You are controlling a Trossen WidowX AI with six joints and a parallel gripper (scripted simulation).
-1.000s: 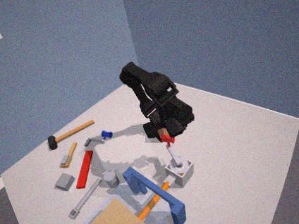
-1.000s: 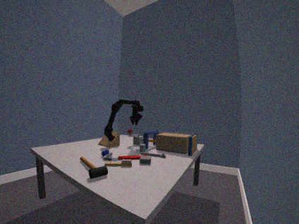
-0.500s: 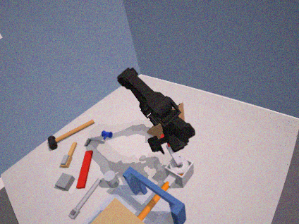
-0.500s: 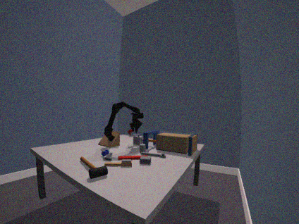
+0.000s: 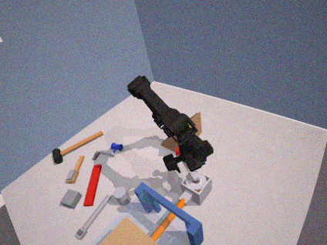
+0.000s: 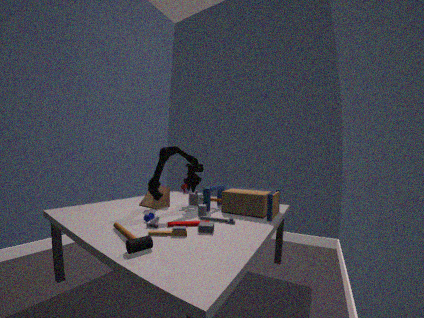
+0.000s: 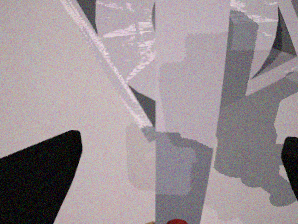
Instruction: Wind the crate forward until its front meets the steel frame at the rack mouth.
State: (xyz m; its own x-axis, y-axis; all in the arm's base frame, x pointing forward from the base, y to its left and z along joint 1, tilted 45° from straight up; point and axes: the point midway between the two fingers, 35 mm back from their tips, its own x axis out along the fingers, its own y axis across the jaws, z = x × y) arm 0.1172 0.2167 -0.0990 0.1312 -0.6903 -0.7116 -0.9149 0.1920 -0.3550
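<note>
Now: the winch handle 1 cm behind my gripper tip and 1 cm to the right of it. Round my gripper tip: red knob (2 cm behind, 5 cm to the right, 3 cm above); grey winch (1 cm ahead, 4 cm to the left, 8 cm below); blue steel frame (18 cm ahead, 7 cm to the left).
</note>
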